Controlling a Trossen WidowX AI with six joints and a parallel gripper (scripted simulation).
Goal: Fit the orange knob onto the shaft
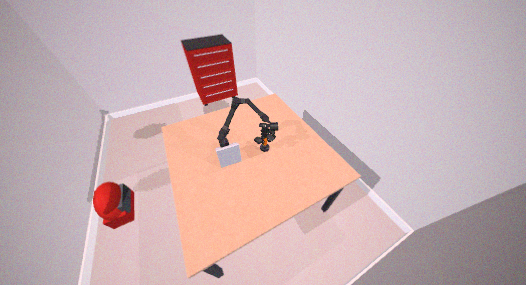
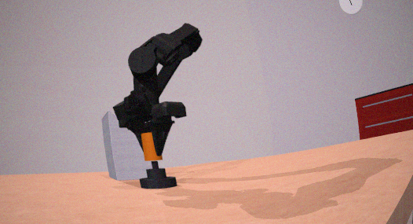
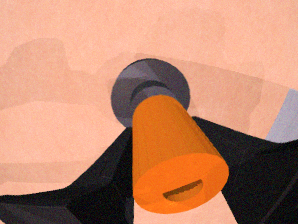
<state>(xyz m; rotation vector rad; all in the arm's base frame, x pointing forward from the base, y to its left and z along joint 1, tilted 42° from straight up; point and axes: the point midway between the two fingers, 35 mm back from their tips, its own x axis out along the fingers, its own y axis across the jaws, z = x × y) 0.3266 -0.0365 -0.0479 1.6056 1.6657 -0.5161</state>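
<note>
Now: gripper tip 2 cm below the orange knob. Round my gripper tip: dark pedestal: 4 cm below.
</note>
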